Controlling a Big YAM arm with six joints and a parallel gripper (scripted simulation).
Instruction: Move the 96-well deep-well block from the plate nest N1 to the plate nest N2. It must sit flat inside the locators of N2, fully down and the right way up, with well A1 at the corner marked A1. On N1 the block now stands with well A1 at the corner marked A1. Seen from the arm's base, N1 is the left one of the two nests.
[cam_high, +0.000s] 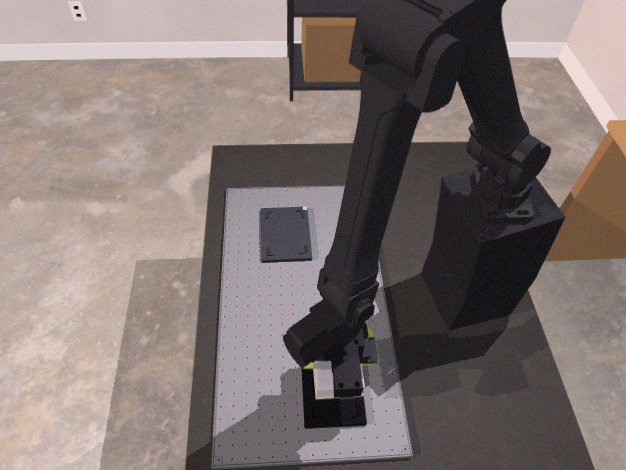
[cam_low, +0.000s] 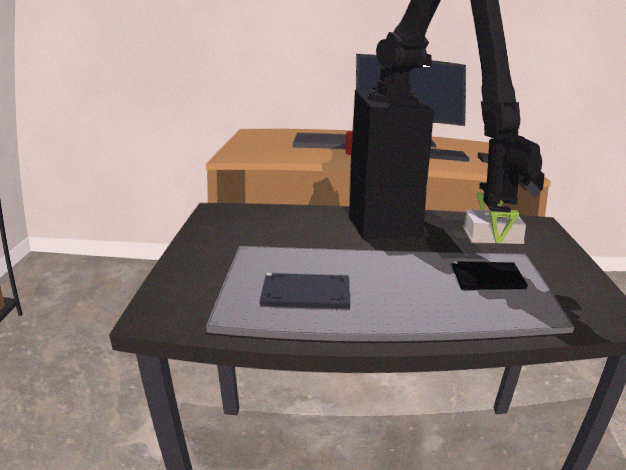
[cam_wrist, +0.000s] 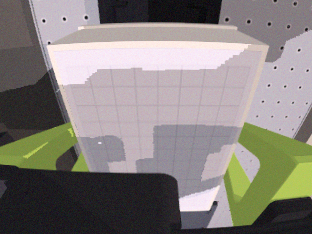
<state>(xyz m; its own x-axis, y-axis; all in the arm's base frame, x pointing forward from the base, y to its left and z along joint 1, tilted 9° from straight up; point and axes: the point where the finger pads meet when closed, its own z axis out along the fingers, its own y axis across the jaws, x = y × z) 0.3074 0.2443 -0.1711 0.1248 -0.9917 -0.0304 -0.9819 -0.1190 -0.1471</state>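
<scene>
The dark plate nest N2 lies 130 mm ahead of my hand, 380 mm to the right of it and 100 mm below it. From my hand the other things lie so: white deep-well block: 10 mm above; then black plate nest N1: 10 mm to the left, 100 mm below.
</scene>
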